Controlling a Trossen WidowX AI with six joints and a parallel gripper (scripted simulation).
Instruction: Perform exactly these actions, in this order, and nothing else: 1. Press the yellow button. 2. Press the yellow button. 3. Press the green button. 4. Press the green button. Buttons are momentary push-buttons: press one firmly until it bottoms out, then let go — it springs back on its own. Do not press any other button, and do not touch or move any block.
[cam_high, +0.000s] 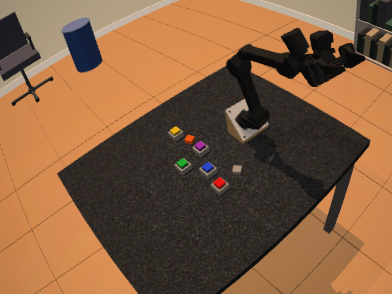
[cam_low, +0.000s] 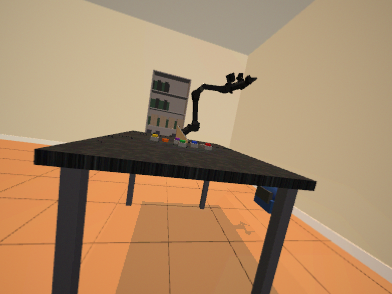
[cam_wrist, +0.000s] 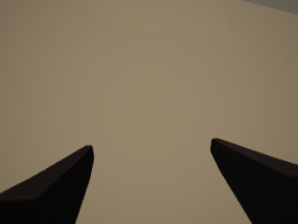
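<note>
My gripper tip is now 720 mm to the left of the yellow button, 560 mm above it and 60 mm short of it. Also, from my gripper tip: red button: 560 mm below, 380 mm to the right, 160 mm ahead; then blue button: 560 mm below, 470 mm to the right, 130 mm ahead; then grey block: 590 mm below, 380 mm to the right, 60 mm ahead.
</note>
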